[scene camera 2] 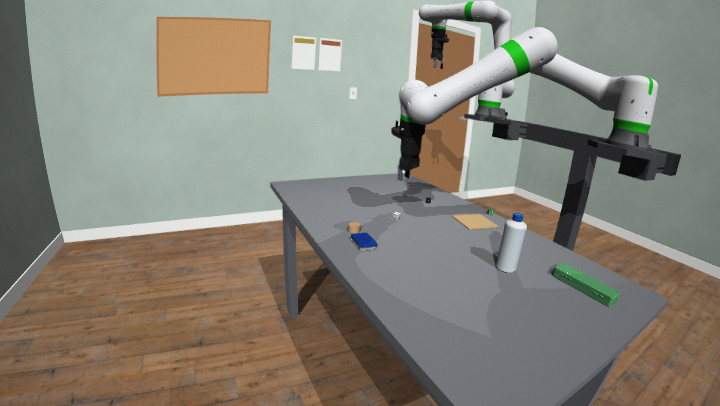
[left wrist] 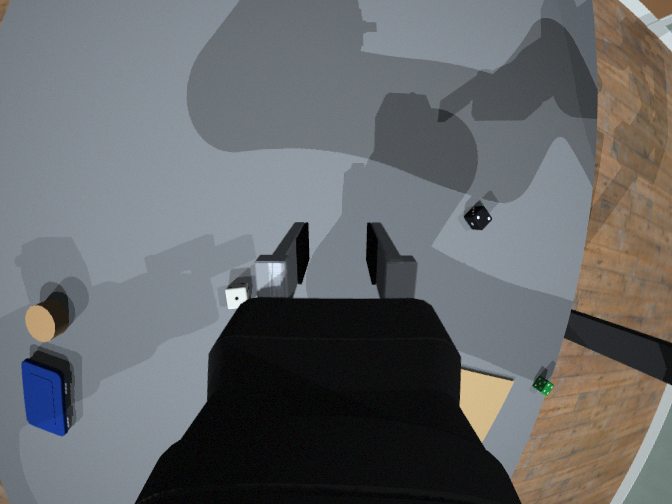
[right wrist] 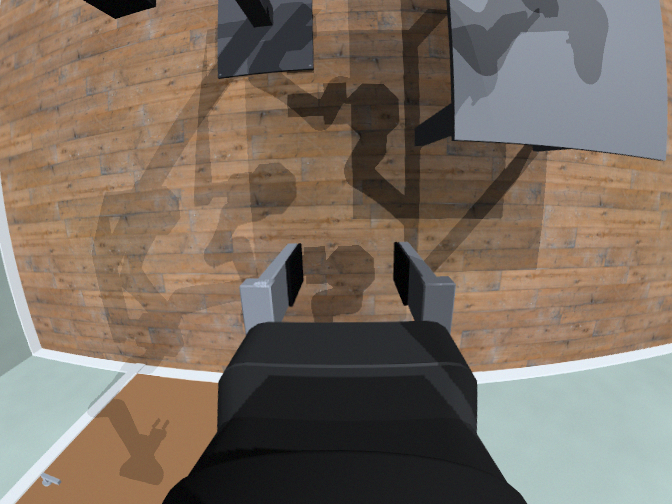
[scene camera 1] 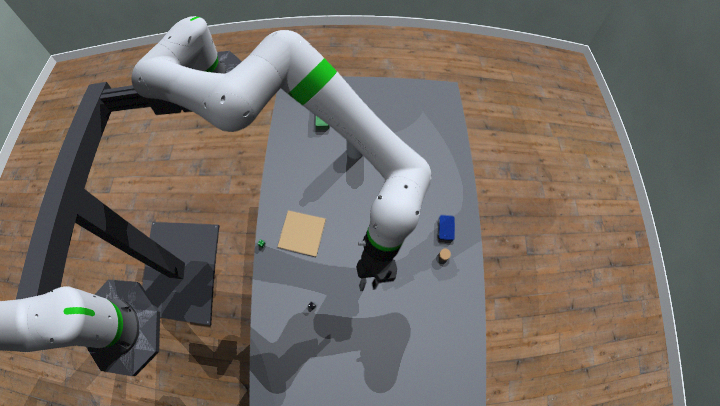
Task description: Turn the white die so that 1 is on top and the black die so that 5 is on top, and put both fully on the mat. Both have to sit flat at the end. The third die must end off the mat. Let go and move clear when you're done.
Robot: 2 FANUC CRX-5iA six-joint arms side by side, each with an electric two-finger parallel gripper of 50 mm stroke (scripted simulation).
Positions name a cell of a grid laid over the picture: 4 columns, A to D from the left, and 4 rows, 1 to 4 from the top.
Scene:
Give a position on a white bottle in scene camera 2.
C3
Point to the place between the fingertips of the left gripper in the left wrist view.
At C2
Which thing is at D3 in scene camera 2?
A green box.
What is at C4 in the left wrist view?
A tan mat.

